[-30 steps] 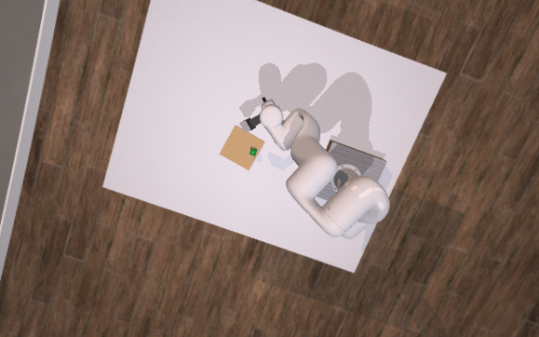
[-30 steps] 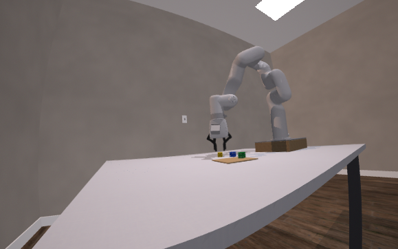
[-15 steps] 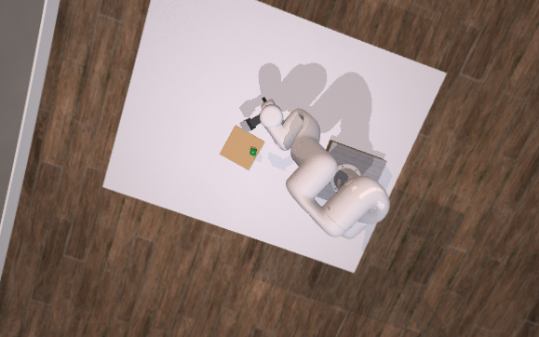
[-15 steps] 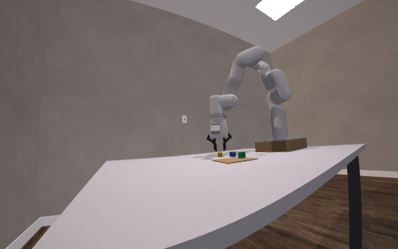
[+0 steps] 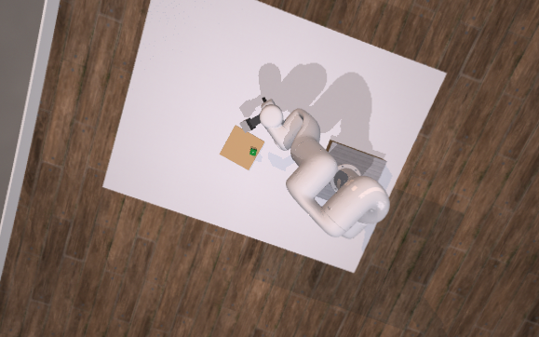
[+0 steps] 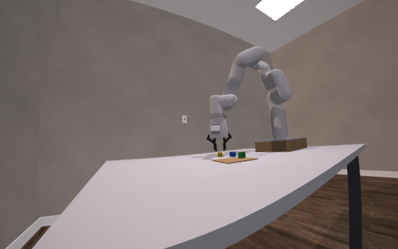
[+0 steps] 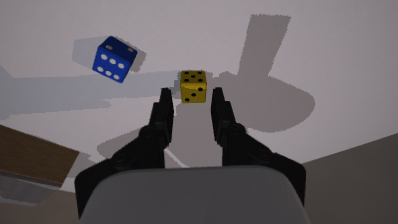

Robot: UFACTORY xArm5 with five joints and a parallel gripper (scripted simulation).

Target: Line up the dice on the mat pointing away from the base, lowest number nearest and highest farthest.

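Now: the yellow die 4 cm below my hand. The rest, counted from my hand: tan mat 8 cm ahead, 17 cm to the left, 5 cm below; then blue die 2 cm behind, 7 cm to the left, 4 cm below; then green die 3 cm ahead, 18 cm to the left, 3 cm below.
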